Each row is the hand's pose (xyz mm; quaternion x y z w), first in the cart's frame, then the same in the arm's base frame.
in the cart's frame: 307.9 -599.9 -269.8 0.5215 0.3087 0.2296 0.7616
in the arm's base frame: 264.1 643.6 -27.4 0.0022 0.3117 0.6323 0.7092
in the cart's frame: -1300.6 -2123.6 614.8 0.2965 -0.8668 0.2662 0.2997
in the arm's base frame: -14.1 -1374.3 1214.3 -0.4927 0.5640 -0.6565 0.0903
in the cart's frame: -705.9 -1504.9 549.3 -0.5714 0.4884 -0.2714 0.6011
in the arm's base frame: -133.2 -583.1 897.2 -0.7446 -0.1455 -0.2205 0.6130
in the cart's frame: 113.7 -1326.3 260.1 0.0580 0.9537 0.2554 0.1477
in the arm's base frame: 250.9 208.6 782.9 -0.5285 0.7909 0.0557 0.3035
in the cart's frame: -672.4 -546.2 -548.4 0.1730 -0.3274 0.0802 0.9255
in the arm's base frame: 94.9 -243.8 -502.1 0.0415 -0.4411 0.6414 0.6264
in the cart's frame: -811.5 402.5 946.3 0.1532 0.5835 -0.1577 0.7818
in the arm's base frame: -1601.2 153.0 -156.4 -0.3027 0.2488 0.1573 0.9065
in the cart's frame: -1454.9 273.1 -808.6 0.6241 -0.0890 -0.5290 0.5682
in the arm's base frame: -479.1 -630.5 -1436.1 0.5567 -0.0757 0.0748 0.8239
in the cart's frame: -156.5 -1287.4 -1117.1 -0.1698 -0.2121 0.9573 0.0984
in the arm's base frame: 1128.1 -135.2 -258.0 0.3526 0.0441 -0.7957 0.4905
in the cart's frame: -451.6 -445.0 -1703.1 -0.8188 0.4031 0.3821 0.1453
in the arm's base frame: 943.4 -98.8 -1309.1 0.9889 0.0297 -0.0159 0.1448
